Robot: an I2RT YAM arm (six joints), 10 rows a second.
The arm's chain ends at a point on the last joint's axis. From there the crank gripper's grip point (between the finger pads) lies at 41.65 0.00 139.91 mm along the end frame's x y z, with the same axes.
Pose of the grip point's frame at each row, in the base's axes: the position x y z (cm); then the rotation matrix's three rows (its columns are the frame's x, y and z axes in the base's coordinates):
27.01 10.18 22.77; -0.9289 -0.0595 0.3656; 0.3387 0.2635 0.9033; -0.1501 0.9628 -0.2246
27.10 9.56 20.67; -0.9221 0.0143 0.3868; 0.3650 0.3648 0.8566; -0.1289 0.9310 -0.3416
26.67 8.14 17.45; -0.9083 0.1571 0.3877; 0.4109 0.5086 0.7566; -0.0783 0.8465 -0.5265
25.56 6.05 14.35; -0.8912 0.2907 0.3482; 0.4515 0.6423 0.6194; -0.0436 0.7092 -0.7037
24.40 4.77 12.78; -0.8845 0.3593 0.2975; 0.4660 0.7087 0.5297; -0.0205 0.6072 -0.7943
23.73 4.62 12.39; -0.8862 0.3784 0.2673; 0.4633 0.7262 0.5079; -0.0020 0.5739 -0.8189
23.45 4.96 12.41; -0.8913 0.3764 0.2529; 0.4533 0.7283 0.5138; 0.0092 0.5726 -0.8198
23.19 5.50 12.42; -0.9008 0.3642 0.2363; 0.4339 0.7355 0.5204; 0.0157 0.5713 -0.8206
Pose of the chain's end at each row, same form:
25.76 -3.87 26.54; -0.9289 -0.0595 0.3656; 0.3387 0.2635 0.9033; -0.1501 0.9628 -0.2246
25.53 -3.94 25.99; -0.9221 0.0143 0.3868; 0.3650 0.3648 0.8566; -0.1289 0.9310 -0.3416
25.03 -4.16 25.14; -0.9083 0.1571 0.3877; 0.4109 0.5086 0.7566; -0.0783 0.8465 -0.5265
24.40 -4.50 24.38; -0.8912 0.2907 0.3482; 0.4515 0.6423 0.6194; -0.0436 0.7092 -0.7037
23.92 -4.58 23.98; -0.8845 0.3593 0.2975; 0.4660 0.7087 0.5297; -0.0205 0.6072 -0.7943
23.68 -4.42 23.86; -0.8862 0.3784 0.2673; 0.4633 0.7262 0.5079; -0.0020 0.5739 -0.8189
23.62 -4.12 23.84; -0.8913 0.3764 0.2529; 0.4533 0.7283 0.5138; 0.0092 0.5726 -0.8198
23.64 -3.59 23.84; -0.9008 0.3642 0.2363; 0.4339 0.7355 0.5204; 0.0157 0.5713 -0.8206

